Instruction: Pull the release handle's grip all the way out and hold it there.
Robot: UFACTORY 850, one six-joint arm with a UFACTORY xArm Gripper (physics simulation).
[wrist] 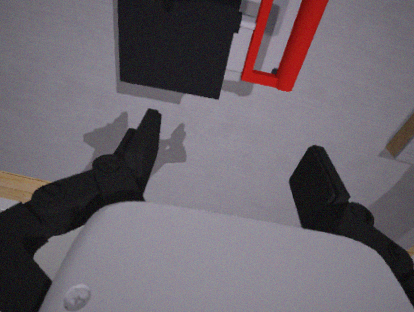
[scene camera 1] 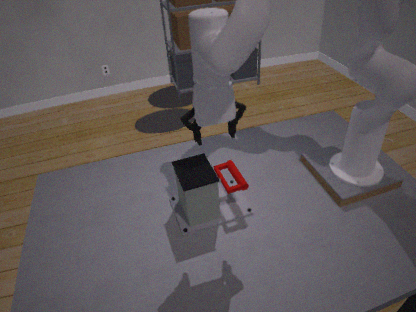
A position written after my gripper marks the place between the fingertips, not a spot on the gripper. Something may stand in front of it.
I see my gripper (scene camera 1: 215, 139) and a light base plate (scene camera 1: 233, 206).
My gripper also shows in the wrist view (wrist: 231, 148).
